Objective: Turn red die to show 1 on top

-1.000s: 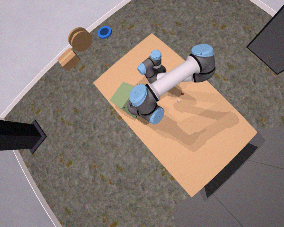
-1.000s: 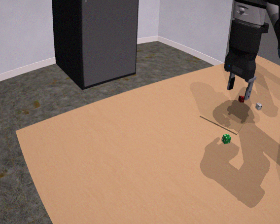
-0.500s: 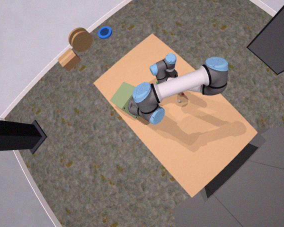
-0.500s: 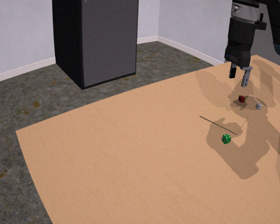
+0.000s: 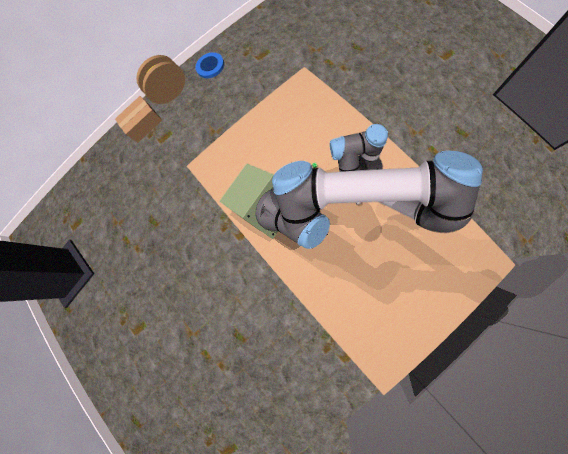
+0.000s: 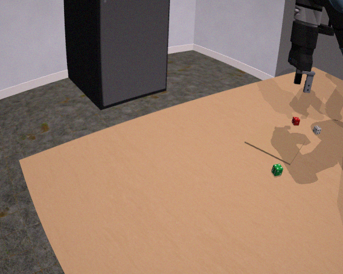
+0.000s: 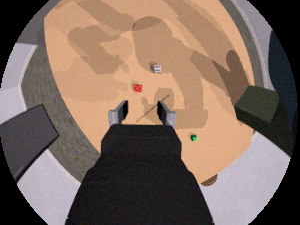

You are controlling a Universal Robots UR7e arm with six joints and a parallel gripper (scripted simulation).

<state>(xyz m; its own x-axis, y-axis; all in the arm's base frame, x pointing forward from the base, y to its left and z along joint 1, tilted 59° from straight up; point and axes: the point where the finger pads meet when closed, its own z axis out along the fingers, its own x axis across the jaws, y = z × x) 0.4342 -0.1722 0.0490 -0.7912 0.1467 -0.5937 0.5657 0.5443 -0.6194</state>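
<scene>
My hand is 140 mm above the red die and 30 mm to the left of it. Also, from my hand: white die: 140 mm below, 80 mm behind, 40 mm to the right; then mat: 150 mm below, 120 mm to the left, 10 mm behind; then green die: 240 mm to the left, 140 mm below, 70 mm behind.
</scene>
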